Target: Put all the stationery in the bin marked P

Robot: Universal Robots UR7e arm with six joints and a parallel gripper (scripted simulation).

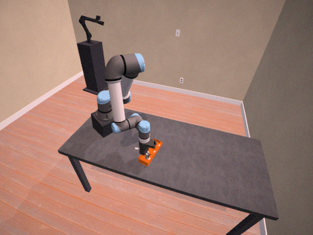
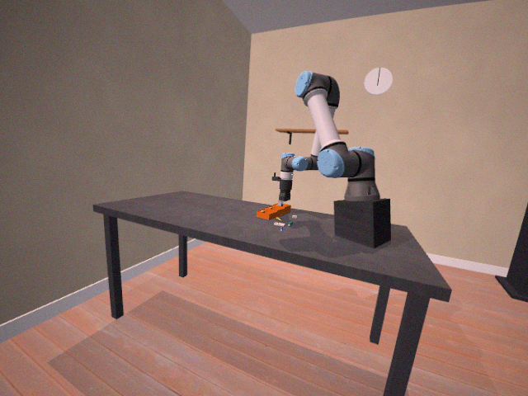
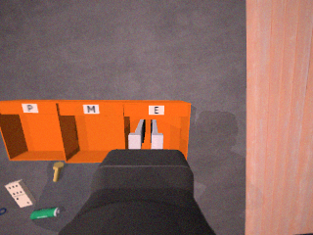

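Right now the orange three-part bin is 7 cm to the left of my hand and 1 cm below it. Also, from my hand: yellow bolt (16 cm to the left, 8 cm behind, 3 cm below); then white domino (24 cm to the left, 13 cm behind, 3 cm below); then green marker (20 cm to the left, 17 cm behind, 3 cm below).
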